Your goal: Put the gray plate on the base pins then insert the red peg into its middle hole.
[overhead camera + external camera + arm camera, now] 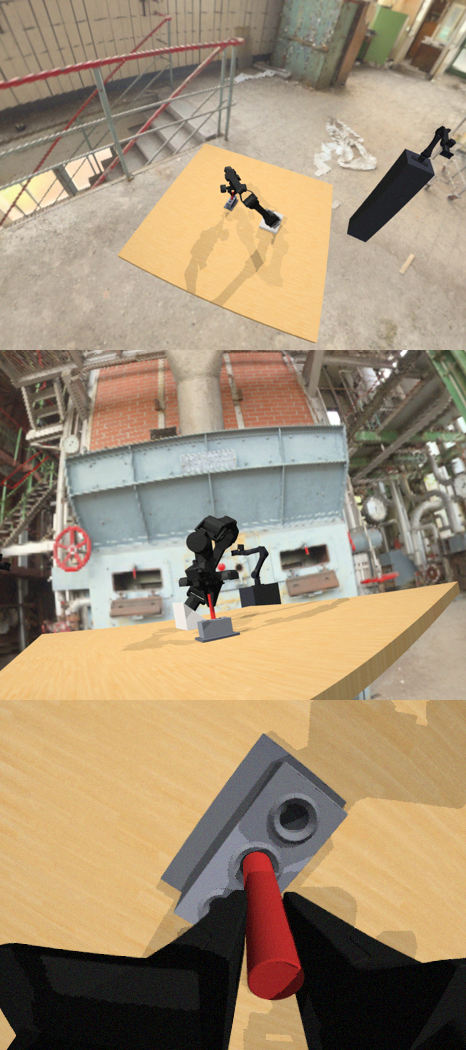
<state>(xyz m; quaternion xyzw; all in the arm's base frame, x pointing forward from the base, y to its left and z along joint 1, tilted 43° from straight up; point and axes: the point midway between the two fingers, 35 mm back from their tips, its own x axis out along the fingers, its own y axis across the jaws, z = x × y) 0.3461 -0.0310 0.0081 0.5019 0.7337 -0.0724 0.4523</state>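
The red peg is right at my gripper tip. Also, from my gripper tip: gray plate (50 mm below); dark flat base (90 mm below).
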